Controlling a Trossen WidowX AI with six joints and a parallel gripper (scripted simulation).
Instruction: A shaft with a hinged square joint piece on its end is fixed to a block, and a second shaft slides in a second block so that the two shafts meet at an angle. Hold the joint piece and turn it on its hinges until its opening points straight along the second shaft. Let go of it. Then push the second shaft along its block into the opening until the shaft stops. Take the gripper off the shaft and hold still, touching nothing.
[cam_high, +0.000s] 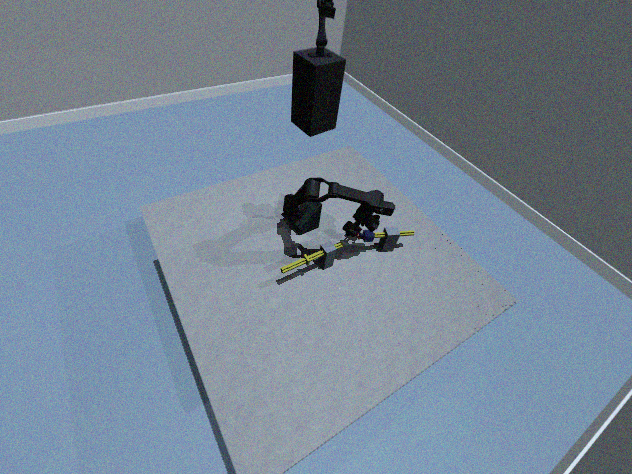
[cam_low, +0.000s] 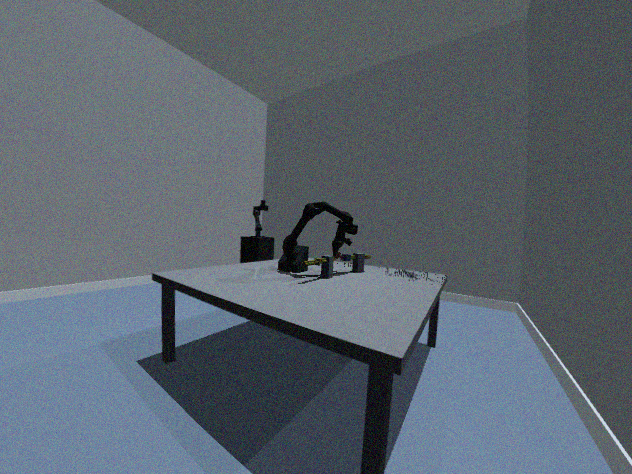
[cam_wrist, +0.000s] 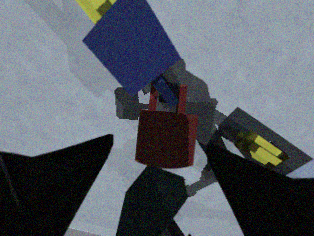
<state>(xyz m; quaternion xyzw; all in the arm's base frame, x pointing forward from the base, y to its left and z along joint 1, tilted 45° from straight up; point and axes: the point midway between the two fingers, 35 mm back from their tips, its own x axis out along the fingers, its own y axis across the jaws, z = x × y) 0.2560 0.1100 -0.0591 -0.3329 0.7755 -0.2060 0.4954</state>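
The red square joint piece is 20 mm ahead of my gripper tip.
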